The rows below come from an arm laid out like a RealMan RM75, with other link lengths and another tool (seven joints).
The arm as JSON. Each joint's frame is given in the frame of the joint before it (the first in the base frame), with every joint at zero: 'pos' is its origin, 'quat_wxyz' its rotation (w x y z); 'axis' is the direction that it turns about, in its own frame. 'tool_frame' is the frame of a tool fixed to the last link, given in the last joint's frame.
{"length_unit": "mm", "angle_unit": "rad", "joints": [
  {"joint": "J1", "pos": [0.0, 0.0, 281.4], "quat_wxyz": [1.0, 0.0, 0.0, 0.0], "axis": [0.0, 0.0, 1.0]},
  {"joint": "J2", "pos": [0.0, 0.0, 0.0], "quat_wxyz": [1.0, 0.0, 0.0, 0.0], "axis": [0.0, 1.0, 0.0]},
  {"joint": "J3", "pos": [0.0, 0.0, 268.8], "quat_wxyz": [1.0, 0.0, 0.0, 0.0], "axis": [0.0, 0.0, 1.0]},
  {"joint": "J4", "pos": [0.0, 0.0, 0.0], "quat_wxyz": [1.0, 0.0, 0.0, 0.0], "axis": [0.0, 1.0, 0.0]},
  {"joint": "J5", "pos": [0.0, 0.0, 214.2], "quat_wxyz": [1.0, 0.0, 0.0, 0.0], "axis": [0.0, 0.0, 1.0]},
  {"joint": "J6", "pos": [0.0, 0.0, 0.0], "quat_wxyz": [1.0, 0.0, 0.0, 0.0], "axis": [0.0, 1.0, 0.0]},
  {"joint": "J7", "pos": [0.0, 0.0, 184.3], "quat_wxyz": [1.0, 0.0, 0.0, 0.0], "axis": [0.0, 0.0, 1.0]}
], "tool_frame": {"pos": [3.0, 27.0, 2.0], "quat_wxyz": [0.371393, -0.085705, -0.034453, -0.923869]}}
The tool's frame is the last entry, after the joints.
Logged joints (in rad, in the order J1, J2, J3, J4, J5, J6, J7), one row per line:
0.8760 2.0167 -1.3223 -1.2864 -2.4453 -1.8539 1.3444
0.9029 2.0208 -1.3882 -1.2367 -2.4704 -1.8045 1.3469
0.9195 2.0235 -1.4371 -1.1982 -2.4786 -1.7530 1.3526
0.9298 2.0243 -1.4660 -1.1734 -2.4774 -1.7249 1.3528
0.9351 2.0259 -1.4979 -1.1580 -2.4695 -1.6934 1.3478
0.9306 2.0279 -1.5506 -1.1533 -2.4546 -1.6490 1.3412
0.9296 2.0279 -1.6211 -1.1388 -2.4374 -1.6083 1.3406
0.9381 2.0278 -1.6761 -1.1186 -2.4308 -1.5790 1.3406
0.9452 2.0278 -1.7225 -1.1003 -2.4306 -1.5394 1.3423
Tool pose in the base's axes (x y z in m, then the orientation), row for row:
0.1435 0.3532 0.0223 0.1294 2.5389 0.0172
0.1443 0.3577 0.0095 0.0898 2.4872 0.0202
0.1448 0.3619 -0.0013 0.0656 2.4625 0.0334
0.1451 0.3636 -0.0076 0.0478 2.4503 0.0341
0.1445 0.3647 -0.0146 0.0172 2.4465 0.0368
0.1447 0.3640 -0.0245 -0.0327 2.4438 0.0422
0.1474 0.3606 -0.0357 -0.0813 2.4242 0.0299
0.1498 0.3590 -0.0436 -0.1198 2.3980 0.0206
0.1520 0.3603 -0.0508 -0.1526 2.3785 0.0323
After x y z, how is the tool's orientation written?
As a rotation vector, in radians.
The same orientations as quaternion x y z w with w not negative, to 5 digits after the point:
0.04863 0.95417 0.00646 0.29520
0.03418 0.94657 0.00769 0.32058
0.02511 0.94267 0.01279 0.33254
0.01835 0.94071 0.01309 0.33847
0.00661 0.94014 0.01414 0.34043
-0.01257 0.93963 0.01623 0.34159
-0.03139 0.93603 0.01154 0.35033
-0.04651 0.93104 0.00800 0.36185
-0.05948 0.92705 0.01259 0.36998

